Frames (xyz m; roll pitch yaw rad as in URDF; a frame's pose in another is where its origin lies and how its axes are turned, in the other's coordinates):
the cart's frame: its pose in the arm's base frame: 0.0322 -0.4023 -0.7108 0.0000 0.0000 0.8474
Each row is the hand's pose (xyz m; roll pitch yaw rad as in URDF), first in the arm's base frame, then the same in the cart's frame.
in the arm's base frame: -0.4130 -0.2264 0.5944 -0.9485 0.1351 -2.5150
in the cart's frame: -0.1628 0.4501 1.3052 -0.9485 0.1351 2.9208
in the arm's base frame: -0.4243 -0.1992 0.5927 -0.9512 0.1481 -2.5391
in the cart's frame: -0.1499 0.4766 1.3035 -0.9512 0.1481 2.8967
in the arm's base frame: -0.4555 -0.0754 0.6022 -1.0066 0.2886 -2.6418
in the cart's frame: -0.0778 0.5819 1.3130 -1.0066 0.2886 2.7940
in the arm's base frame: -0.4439 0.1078 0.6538 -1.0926 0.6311 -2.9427
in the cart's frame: 0.0672 0.6945 1.3646 -1.0926 0.6311 2.4931
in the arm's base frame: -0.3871 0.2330 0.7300 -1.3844 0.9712 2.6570
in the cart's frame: 0.1986 0.7348 1.4408 -1.3844 0.9712 1.8096
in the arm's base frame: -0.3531 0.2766 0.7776 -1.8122 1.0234 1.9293
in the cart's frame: 0.2538 0.7382 1.4884 -1.8122 1.0234 1.0819
